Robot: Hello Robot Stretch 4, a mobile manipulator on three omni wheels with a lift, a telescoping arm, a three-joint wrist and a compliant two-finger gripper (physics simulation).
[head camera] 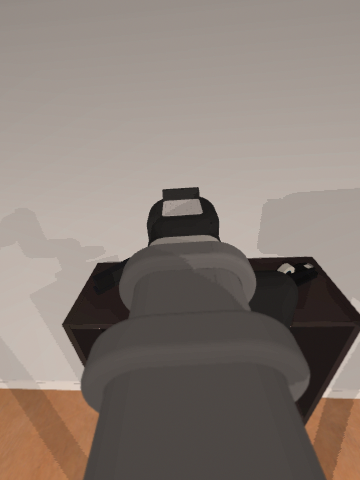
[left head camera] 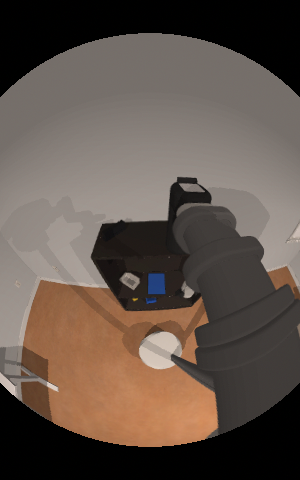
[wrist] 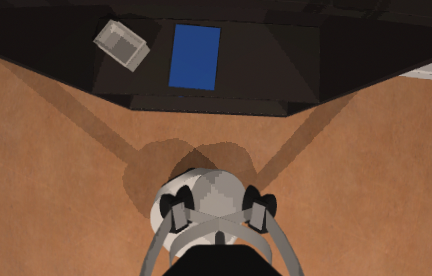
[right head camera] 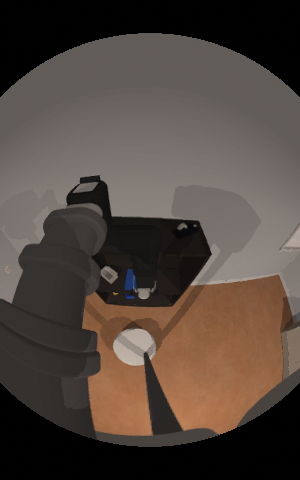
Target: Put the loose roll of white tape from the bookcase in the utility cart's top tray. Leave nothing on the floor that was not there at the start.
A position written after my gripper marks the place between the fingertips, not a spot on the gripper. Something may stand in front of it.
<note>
I see my gripper (wrist: 218, 200), a white tape roll (wrist: 217, 192), a grey box (wrist: 118, 41), a blue book (wrist: 194, 59) and a dark bookcase (right head camera: 189, 254).
The dark bookcase is seen too in the wrist view (wrist: 356, 51).
</note>
